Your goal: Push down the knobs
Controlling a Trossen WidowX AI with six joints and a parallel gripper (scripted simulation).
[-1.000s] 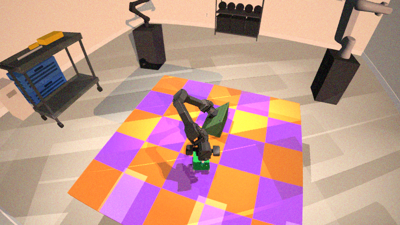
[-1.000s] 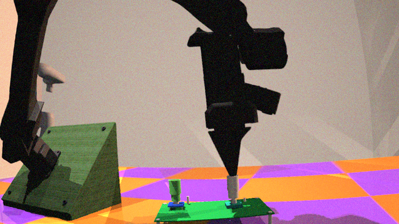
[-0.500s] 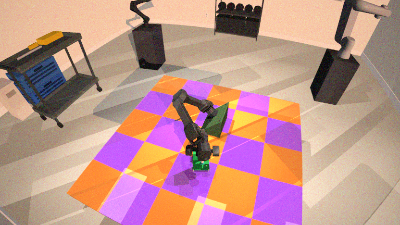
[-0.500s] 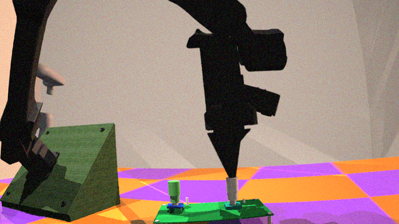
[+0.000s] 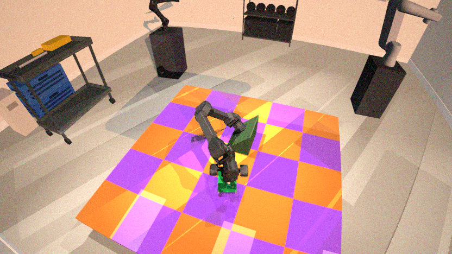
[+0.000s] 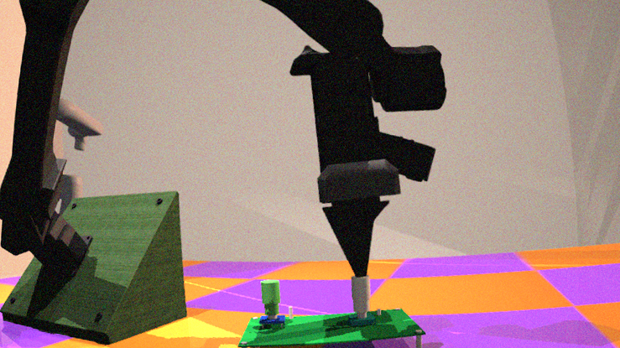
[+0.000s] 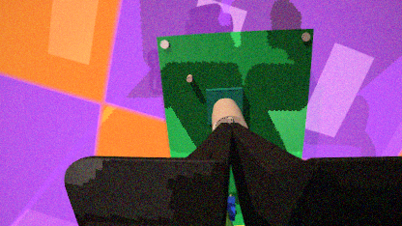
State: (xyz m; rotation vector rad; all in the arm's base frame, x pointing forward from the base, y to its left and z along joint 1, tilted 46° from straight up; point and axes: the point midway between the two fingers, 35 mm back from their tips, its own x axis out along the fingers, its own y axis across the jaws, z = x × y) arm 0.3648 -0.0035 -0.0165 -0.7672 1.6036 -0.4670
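The white knob is 10 mm below my gripper tip.
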